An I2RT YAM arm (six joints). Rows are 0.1 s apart.
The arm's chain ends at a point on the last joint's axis. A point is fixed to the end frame.
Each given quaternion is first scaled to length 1.
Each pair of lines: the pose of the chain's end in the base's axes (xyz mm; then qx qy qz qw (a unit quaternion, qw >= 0)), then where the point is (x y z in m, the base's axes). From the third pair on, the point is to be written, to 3 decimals.
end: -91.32 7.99 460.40 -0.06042 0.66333 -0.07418 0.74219
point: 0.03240 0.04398 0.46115
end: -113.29 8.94 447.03 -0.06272 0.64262 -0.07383 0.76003
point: 0.00990 0.04603 0.45431
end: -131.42 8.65 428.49 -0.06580 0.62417 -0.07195 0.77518
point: -0.009 0.047 0.441
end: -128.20 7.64 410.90 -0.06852 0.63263 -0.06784 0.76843
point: -0.006 0.047 0.421
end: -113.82 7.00 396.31 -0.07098 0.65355 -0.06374 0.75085
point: 0.009 0.047 0.400
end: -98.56 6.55 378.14 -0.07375 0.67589 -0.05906 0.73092
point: 0.024 0.047 0.374
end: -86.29 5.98 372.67 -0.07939 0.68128 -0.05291 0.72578
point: 0.035 0.048 0.367
